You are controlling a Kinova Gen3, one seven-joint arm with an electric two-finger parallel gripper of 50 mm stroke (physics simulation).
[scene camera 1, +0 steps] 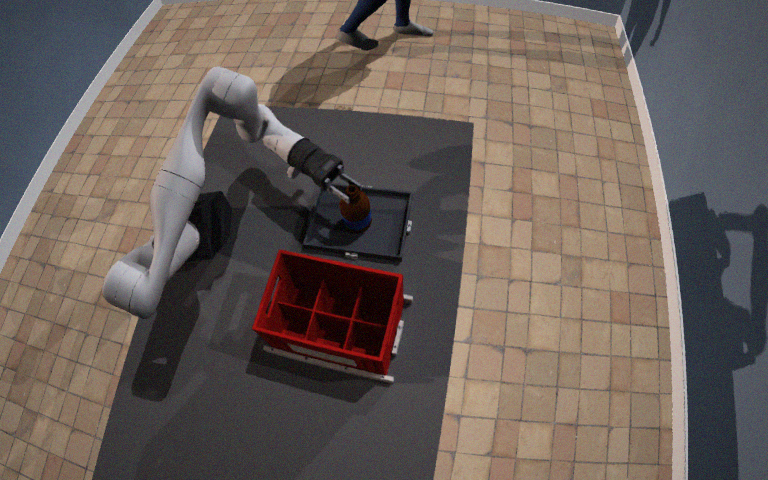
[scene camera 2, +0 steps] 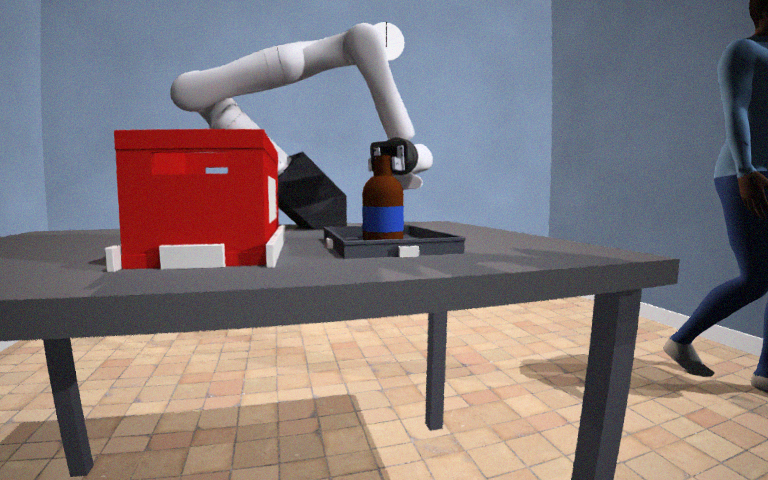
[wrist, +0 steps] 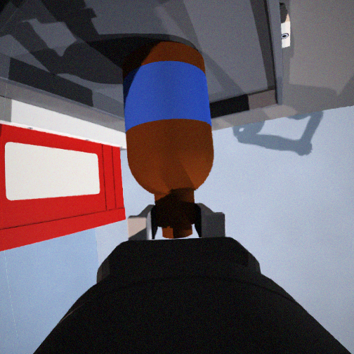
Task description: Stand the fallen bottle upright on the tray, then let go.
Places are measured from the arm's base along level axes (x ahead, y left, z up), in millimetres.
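Where they show: gripper, fingertip midpoint: (scene camera 1: 355, 194) (scene camera 2: 381, 164); arm's base, link origin: (scene camera 1: 182, 236) (scene camera 2: 279, 171).
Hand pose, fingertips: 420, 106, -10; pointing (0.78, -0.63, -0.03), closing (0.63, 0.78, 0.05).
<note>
Things, the pixels of their centre, and the offset from my fingertips, as dx, dy, dz.
- brown bottle, body centre: (scene camera 2: 382, 199) (scene camera 1: 354, 206) -7, +6, -62
- dark tray, body centre: (scene camera 2: 384, 238) (scene camera 1: 359, 219) -4, +8, -132
- red crate, body centre: (scene camera 2: 215, 198) (scene camera 1: 333, 315) -46, -276, -58
The brown bottle (scene camera 1: 355, 206) (scene camera 2: 383, 195) (wrist: 169, 150) with a blue label is upright over the dark tray (scene camera 1: 353, 253) (scene camera 2: 438, 247) (wrist: 275, 50). In the scene camera 2 view its sides look vertical and its base is low inside the tray, behind the front rim. Whether the base touches the tray floor is hidden by the rim. My gripper (scene camera 1: 349, 192) (scene camera 2: 386, 160) (wrist: 175, 215) is shut on the bottle's neck, just below the mouth, and reaches it from the side, tilted downward. In the wrist view one finger is on each side of the neck.
A red crate (scene camera 1: 329, 263) (scene camera 2: 192, 209) (wrist: 55, 212) with empty compartments stands beside the tray, between white blocks. The tray has small white blocks at its outer edges. A person (scene camera 1: 370, 14) (scene camera 2: 747, 118) is on the floor beyond the table (scene camera 2: 453, 283).
</note>
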